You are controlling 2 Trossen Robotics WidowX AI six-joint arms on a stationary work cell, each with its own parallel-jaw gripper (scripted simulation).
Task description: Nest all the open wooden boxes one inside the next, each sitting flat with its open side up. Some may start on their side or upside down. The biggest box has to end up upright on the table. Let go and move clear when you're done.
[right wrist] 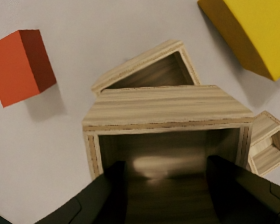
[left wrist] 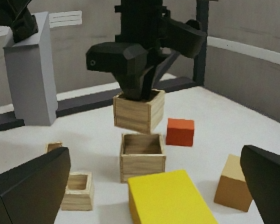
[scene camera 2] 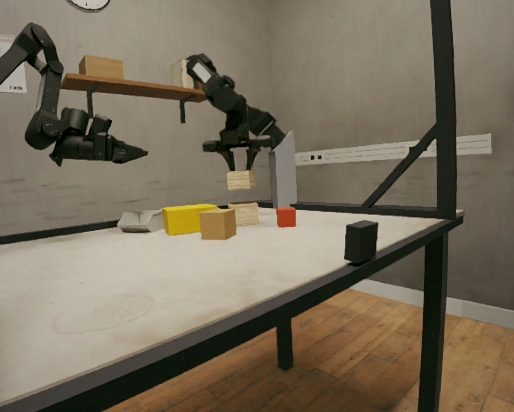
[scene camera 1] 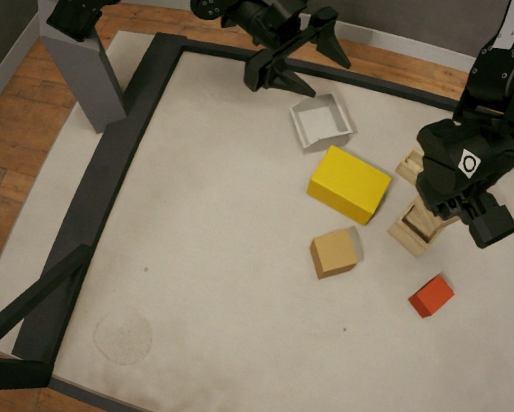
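My left gripper is there in the left wrist view (158,157), and scene camera 1 and scene camera 2 show it too, while in the right wrist view it is out of frame. On my left gripper, (scene camera 1: 276,74) and (scene camera 2: 113,149) are the same spot. My right gripper appears in the right wrist view (167,167) and in the left wrist view (140,103), and it can be seen in scene camera 1 and in scene camera 2 as well. For my right gripper, (scene camera 2: 253,147) is the same spot as (scene camera 1: 470,213). A tan cube is visible in the left wrist view (232,191), in scene camera 1 (332,254) and in scene camera 2 (217,224). In the right wrist view the cube is out of frame.
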